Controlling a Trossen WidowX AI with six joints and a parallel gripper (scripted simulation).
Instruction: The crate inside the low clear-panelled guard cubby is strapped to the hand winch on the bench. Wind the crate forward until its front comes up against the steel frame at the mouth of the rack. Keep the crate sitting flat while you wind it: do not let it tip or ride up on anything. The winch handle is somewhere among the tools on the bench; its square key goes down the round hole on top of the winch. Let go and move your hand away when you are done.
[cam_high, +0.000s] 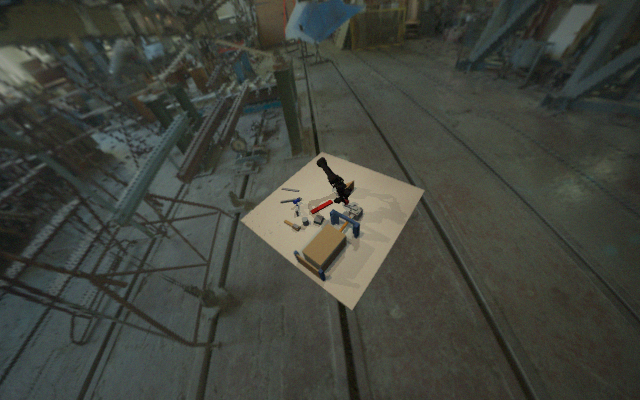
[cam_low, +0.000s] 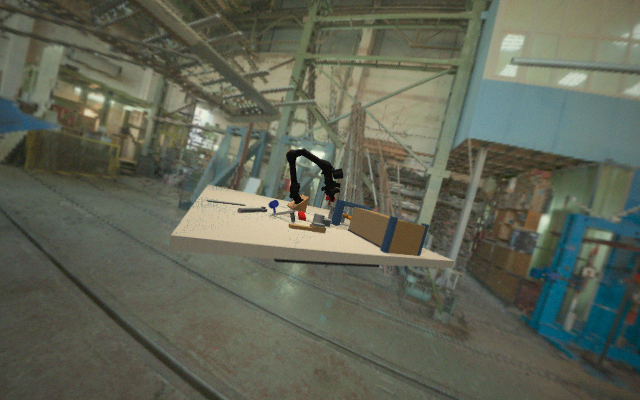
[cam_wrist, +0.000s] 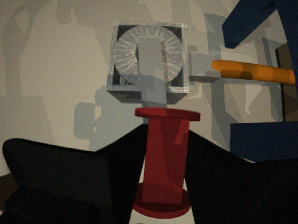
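Now: the winch handle 3 cm below my gripper tip and 2 cm to the left of it. From my gripper tip the other things lie so: red knob (2 cm to the right); blue steel frame (15 cm ahead, 8 cm to the left, 3 cm below); grey winch (10 cm below, 8 cm to the left, 3 cm behind).
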